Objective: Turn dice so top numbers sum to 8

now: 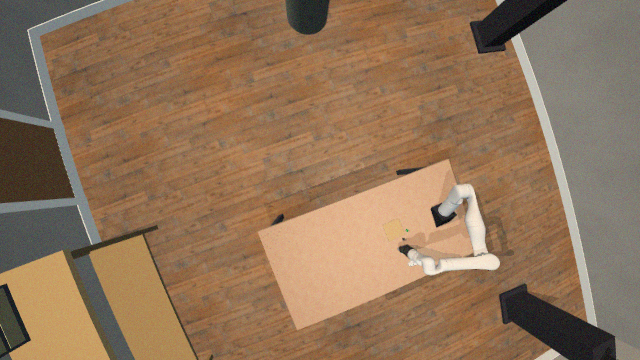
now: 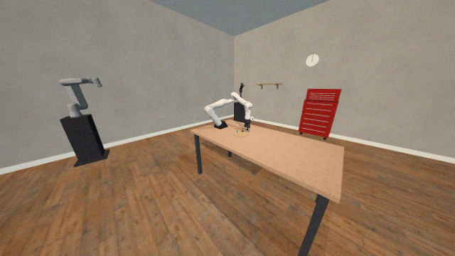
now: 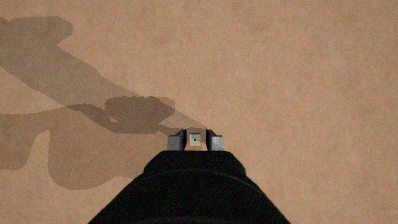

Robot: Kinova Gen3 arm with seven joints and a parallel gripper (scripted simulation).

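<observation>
The white die lies 1 cm below my hand. From my hand the other things lie so: black die (4 cm behind, 6 cm to the right, 1 cm below); green die (8 cm behind, 12 cm to the right, 1 cm below); tan mat (2 cm ahead, 16 cm to the right, 2 cm below).
</observation>
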